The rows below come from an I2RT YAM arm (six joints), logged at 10 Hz.
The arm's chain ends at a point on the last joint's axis. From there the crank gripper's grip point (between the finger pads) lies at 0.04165 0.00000 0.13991 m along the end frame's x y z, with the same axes.
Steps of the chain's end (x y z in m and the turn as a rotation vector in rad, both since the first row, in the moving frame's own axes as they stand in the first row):
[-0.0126, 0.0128, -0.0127, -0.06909, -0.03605, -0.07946]
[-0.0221, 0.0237, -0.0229, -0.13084, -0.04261, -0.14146]
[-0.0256, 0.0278, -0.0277, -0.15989, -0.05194, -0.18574]
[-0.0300, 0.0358, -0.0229, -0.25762, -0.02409, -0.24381]
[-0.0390, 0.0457, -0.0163, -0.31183, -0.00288, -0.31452]
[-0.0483, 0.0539, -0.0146, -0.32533, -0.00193, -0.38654]
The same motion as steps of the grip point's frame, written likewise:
[-0.0174, 0.0194, -0.0115, -0.06909, -0.03605, -0.07946]
[-0.0272, 0.0366, -0.0221, -0.13084, -0.04261, -0.14146]
[-0.0315, 0.0431, -0.0269, -0.15989, -0.05194, -0.18574]
[-0.0302, 0.0617, -0.0253, -0.25762, -0.02409, -0.24381]
[-0.0347, 0.0753, -0.0209, -0.31183, -0.00288, -0.31452]
[-0.0430, 0.0821, -0.0192, -0.32533, -0.00193, -0.38654]

